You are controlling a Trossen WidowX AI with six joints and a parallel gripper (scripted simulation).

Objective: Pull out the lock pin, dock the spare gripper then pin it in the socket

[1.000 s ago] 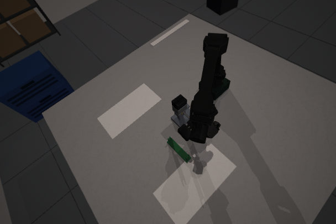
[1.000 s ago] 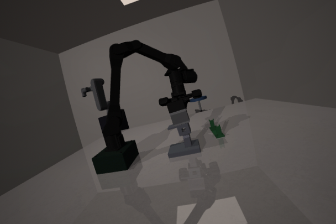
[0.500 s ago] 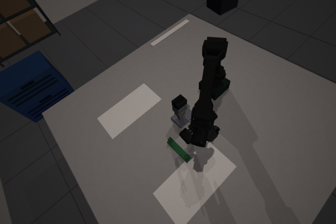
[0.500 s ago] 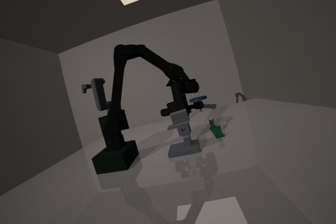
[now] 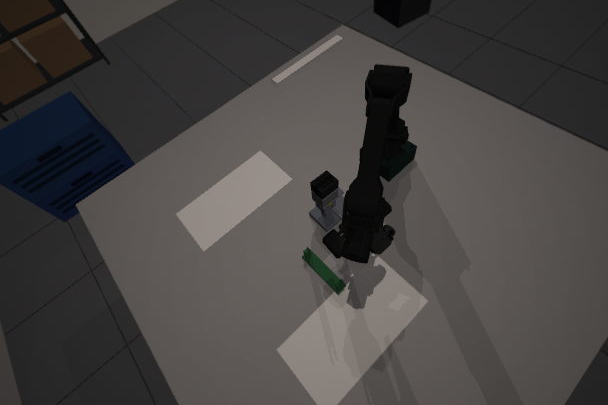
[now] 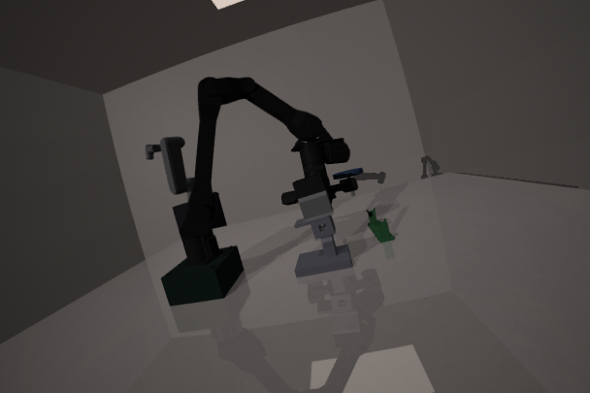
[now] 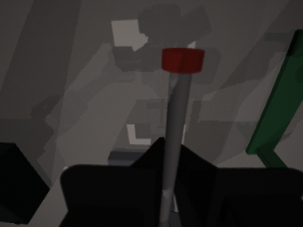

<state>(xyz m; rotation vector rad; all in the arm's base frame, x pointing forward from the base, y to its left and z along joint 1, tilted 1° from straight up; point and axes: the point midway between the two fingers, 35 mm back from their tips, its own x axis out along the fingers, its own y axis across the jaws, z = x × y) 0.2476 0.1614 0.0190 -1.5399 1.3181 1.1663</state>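
My gripper tip is now 10 mm short of the grey mount, 100 mm to the left of it and 10 mm below it. From my gripper tip the other things lie so: green stand: 120 mm ahead, 30 mm to the left, 20 mm below; then spare gripper: 10 mm ahead, 100 mm to the right, 80 mm above.
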